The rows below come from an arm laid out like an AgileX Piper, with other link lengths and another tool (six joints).
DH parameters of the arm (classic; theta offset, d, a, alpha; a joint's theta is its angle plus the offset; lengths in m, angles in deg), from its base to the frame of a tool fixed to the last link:
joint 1: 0 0.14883 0 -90
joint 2: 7.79 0 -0.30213 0
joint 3: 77.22 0 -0.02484 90
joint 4: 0 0.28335 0 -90
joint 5: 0 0 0 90
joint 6: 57 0.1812 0.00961 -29.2
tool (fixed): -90 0.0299 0 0
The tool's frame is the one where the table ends.
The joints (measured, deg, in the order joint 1, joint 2, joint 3, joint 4, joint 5, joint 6), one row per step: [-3.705, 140.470, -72.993, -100.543, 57.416, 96.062]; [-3.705, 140.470, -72.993, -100.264, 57.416, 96.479]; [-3.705, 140.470, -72.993, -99.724, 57.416, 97.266]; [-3.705, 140.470, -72.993, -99.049, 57.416, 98.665]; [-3.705, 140.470, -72.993, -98.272, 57.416, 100.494]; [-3.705, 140.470, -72.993, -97.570, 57.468, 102.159]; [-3.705, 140.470, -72.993, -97.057, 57.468, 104.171]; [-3.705, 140.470, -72.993, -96.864, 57.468, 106.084]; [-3.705, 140.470, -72.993, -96.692, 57.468, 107.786]
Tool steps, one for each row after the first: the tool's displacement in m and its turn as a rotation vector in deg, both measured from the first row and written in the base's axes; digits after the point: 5 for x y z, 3 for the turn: [-0.00064, -0.00016, -0.00026, 0.266, -0.364, -0.417]; [-0.00187, -0.00047, -0.00078, 0.770, -1.051, -1.219]; [-0.00336, -0.00086, -0.00133, 1.525, -2.265, -2.396]; [-0.00504, -0.00131, -0.00190, 2.449, -3.851, -3.848]; [-0.00665, -0.00182, -0.00227, 3.224, -5.304, -5.195]; [-0.00767, -0.00217, -0.00244, 4.060, -7.043, -6.499]; [-0.00789, -0.00240, -0.00220, 4.725, -8.687, -7.473]; [-0.00811, -0.00261, -0.00199, 5.313, -10.150, -8.342]
